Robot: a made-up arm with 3 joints. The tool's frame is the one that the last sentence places.
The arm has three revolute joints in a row. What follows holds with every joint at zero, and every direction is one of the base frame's.
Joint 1 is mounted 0.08 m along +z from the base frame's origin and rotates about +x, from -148.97 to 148.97 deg.
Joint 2 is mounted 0.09 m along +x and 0.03 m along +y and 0.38 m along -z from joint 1 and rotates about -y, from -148.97 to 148.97 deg.
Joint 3 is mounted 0.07 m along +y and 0.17 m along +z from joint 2 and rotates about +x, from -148.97 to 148.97 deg.
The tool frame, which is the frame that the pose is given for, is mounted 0.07 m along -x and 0.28 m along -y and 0.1 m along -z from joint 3; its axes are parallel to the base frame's.
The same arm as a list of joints. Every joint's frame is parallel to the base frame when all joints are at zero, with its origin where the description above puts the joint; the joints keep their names.
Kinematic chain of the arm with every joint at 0, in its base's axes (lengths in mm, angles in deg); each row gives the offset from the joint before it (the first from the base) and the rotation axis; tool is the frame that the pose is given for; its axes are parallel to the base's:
joint 1: xyz 0 0 80 axis +x
joint 2: xyz 90 30 -380 axis -y
joint 3: xyz 0 70 170 axis +x
tool: xyz -70 -280 -100
Joint limits (deg, base to tool): -148.97..148.97 -148.97..148.97 -148.97..148.97

